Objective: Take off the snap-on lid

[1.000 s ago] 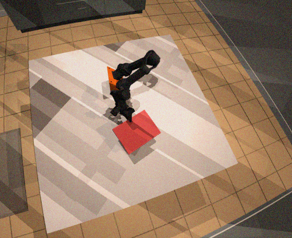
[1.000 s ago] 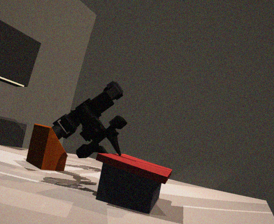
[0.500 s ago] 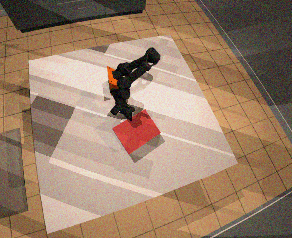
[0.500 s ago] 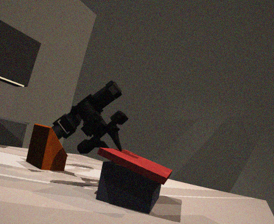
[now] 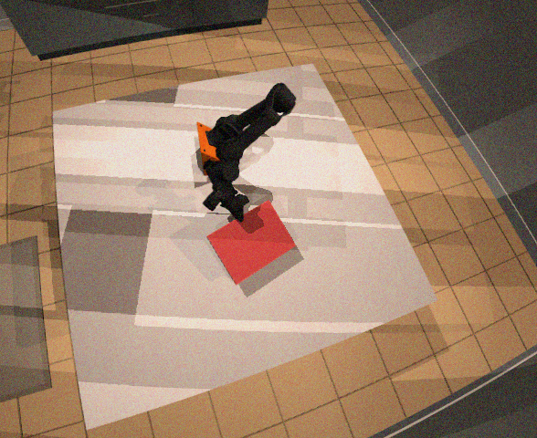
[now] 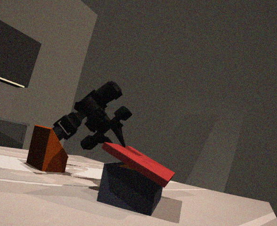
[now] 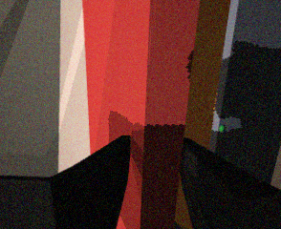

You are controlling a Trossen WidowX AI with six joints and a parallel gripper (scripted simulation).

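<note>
Now: the red lid 7 cm ahead of my gripper tip, 2 cm to the left of it and 2 cm below it. From my gripper tip the other things lie so: storage box: 9 cm below, 6 cm ahead, 2 cm to the left.
</note>
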